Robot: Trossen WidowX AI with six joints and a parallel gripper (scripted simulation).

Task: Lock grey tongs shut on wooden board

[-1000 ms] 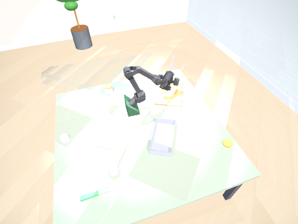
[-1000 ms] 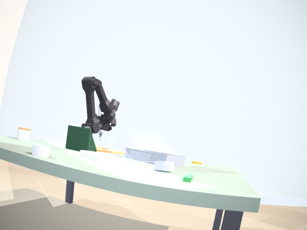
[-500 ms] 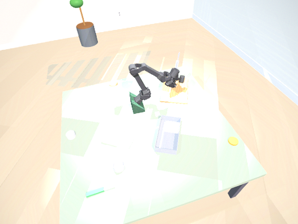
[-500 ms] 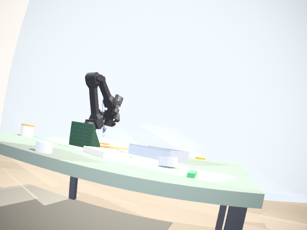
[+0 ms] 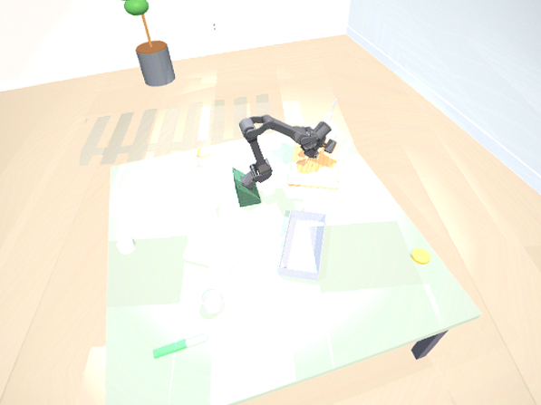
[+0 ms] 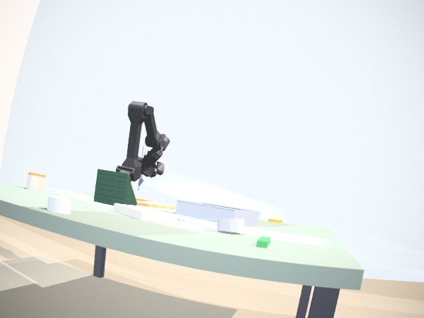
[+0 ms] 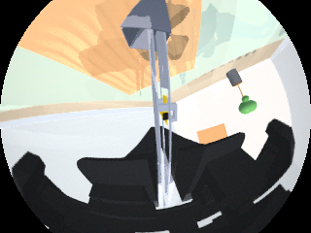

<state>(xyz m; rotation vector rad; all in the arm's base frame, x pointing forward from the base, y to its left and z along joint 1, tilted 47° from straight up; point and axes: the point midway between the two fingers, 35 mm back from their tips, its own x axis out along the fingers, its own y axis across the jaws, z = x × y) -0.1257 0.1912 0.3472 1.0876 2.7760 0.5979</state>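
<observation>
The wooden board lies 15 cm below my gripper tip, 2 cm to the right of it and 1 cm ahead of it. Round my gripper tip: roasting tin: 51 cm ahead, 22 cm to the right, 13 cm below; yellow disc: 66 cm ahead, 23 cm to the left, 15 cm below; pale flat block: 62 cm to the right, 41 cm ahead, 14 cm below.
</observation>
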